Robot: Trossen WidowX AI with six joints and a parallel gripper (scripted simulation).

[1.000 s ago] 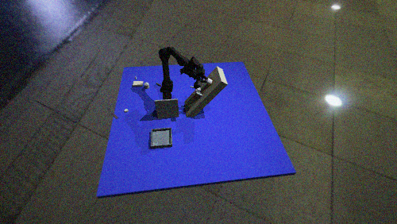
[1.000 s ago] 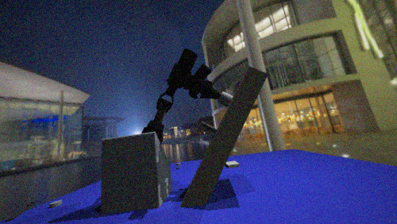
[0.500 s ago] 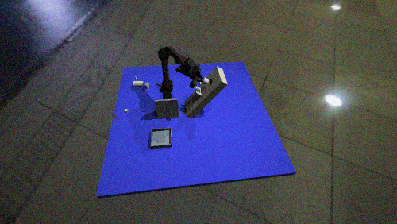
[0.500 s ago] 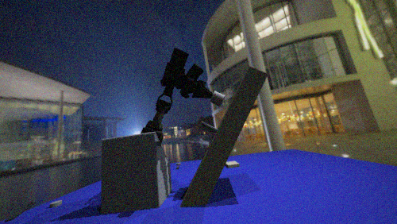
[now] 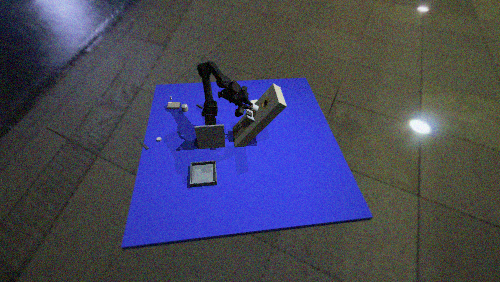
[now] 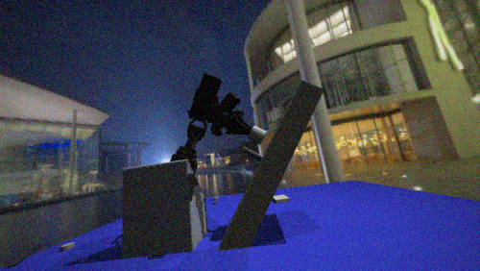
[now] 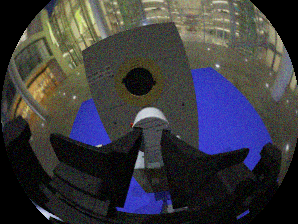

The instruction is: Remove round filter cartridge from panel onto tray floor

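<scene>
Right now the round filter cartridge is 10 mm ahead of my gripper tip and 10 mm below it. Round my gripper tip: tray (350 mm behind, 250 mm to the right, 260 mm below).
</scene>
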